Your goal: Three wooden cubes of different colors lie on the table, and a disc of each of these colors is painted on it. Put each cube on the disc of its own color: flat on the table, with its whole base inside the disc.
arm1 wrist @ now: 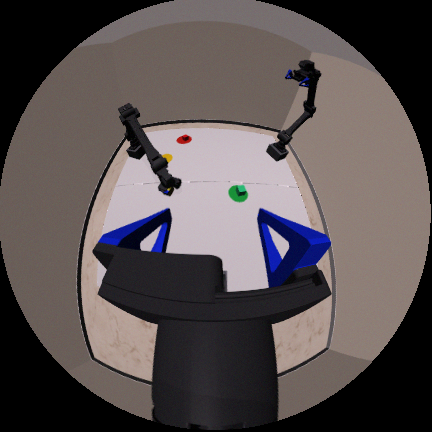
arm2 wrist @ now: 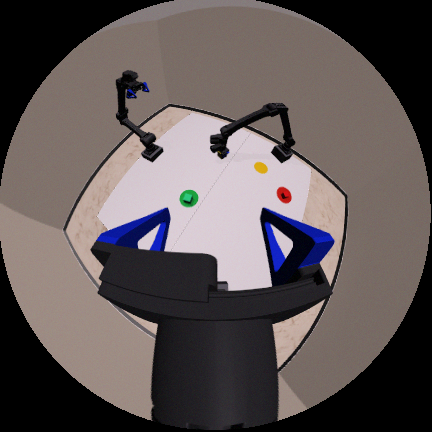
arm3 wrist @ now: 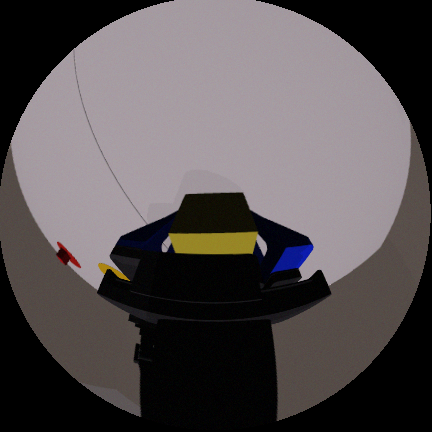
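Observation:
The yellow cube [arm3 wrist: 214,242] is between the fingers of arm3's gripper [arm3 wrist: 214,215] [arm2 wrist: 223,153], which is shut on it. The yellow disc [arm1 wrist: 167,158] [arm2 wrist: 261,167] [arm3 wrist: 112,271] is bare where it shows, apart from that gripper. The green cube [arm1 wrist: 241,190] [arm2 wrist: 188,198] sits on the green disc [arm1 wrist: 235,198] [arm2 wrist: 189,205]. The red cube [arm1 wrist: 185,137] [arm2 wrist: 284,195] [arm3 wrist: 63,256] sits on the red disc [arm1 wrist: 180,140] [arm2 wrist: 283,189] [arm3 wrist: 73,259]. Arm1's gripper [arm1 wrist: 215,212] [arm2 wrist: 138,90] is open and empty. Arm2's gripper [arm2 wrist: 215,212] [arm1 wrist: 296,78] is open and empty, high above the table.
Arm3 [arm1 wrist: 145,142] [arm2 wrist: 247,117] reaches over the white table top [arm1 wrist: 210,165] [arm2 wrist: 230,220] [arm3 wrist: 250,100]. Arm2's base [arm1 wrist: 276,151] and arm1's base [arm2 wrist: 152,152] stand near its edges. A thin seam crosses the table. Walls surround it.

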